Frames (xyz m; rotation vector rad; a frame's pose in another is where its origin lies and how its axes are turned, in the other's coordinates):
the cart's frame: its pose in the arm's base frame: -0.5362 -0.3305 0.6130 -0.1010 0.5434 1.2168
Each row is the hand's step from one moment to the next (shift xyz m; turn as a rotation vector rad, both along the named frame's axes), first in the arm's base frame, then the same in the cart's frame.
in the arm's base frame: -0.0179 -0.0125 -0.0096 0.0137 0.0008 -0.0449
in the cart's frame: -0.0107 0.0098 -0.0189 0.0241 -0.0216 -0.0340
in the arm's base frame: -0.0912 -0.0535 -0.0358 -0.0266 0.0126 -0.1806
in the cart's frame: -0.0516 0.0562 -0.0815 0.0855 -0.0093 -0.1615
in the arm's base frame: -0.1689 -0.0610 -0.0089 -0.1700 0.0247 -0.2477
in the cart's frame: -0.0886 0.1298 -0.0874 0.0921 0.1112 -0.2646
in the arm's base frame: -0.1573 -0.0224 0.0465 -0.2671 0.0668 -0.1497
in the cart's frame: -0.0774 0.1448 -0.0215 0.0615 0.2353 -0.1977
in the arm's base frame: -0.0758 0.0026 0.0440 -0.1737 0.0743 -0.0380
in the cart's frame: -0.0354 0.0791 0.0132 0.0400 0.1766 -0.0659
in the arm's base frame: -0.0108 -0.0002 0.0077 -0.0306 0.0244 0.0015
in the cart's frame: -0.0062 0.0114 0.0029 0.0131 0.0369 -0.0005
